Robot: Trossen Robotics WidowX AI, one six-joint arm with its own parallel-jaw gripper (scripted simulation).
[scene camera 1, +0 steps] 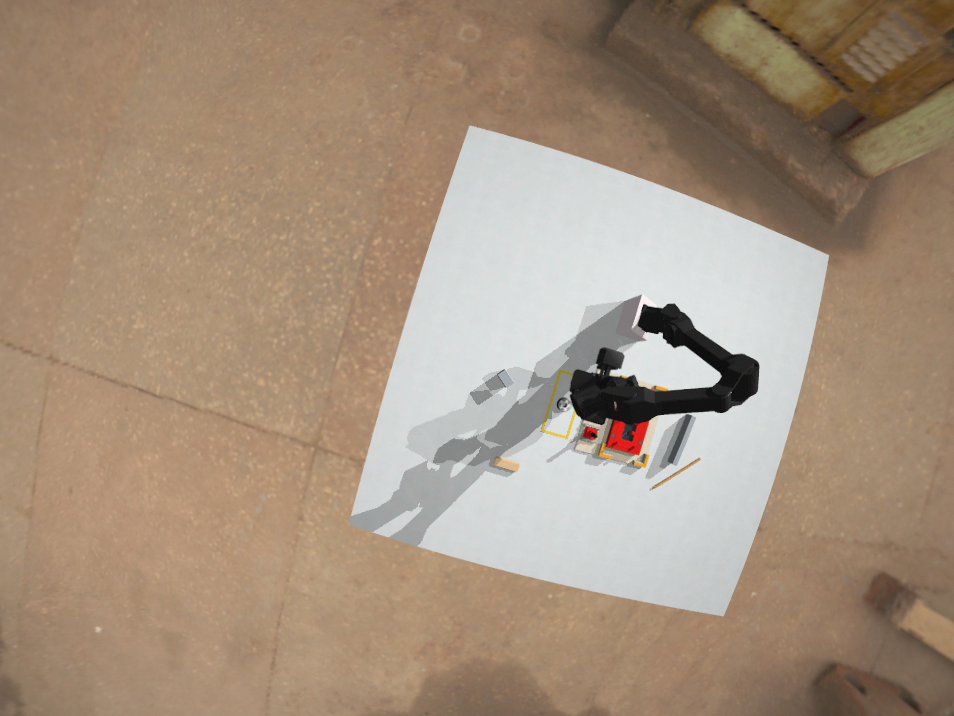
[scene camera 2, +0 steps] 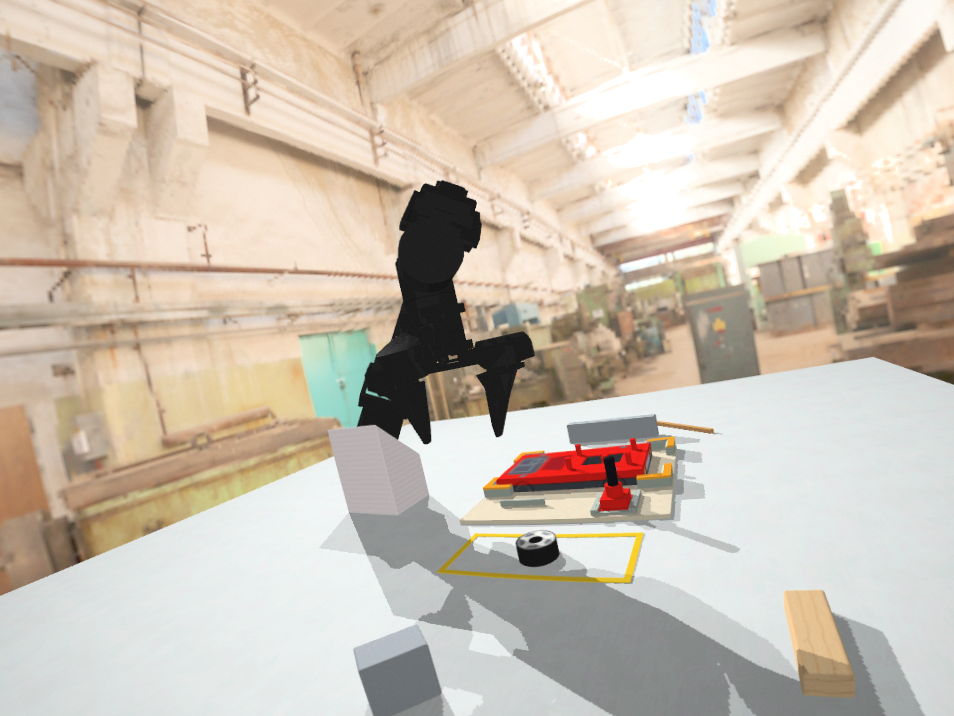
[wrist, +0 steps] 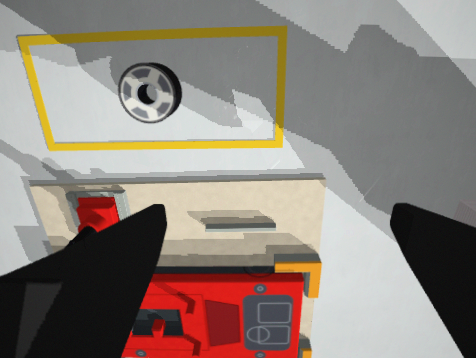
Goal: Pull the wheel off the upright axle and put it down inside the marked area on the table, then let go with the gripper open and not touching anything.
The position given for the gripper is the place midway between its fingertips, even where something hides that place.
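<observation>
There's a red fixture (scene camera 2: 581, 469), and there's a grey bar (scene camera 2: 643, 426) too, though the bar is out of frame in the wrist view. As for the gripper (scene camera 2: 461, 440), it's open and holding nothing, and you'd also find the gripper at (scene camera 1: 593, 384) and (wrist: 278, 214).
</observation>
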